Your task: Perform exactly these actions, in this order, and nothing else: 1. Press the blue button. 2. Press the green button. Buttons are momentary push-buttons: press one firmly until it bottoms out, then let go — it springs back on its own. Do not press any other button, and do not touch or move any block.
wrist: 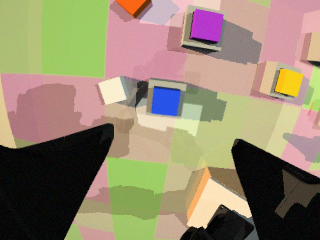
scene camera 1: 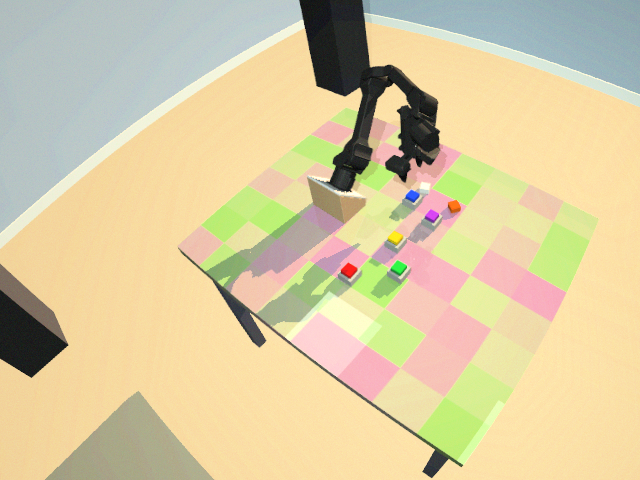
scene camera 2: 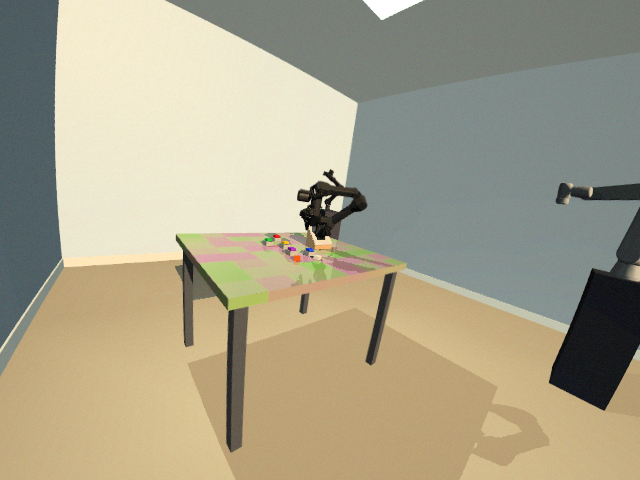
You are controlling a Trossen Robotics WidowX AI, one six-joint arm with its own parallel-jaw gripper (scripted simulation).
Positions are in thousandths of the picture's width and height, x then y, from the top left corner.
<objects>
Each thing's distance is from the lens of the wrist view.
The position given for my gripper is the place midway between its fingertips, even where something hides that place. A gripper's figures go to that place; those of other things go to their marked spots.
my gripper (wrist: 545,577): 10 cm
purple button (wrist: 642,115): 19 cm
</objects>
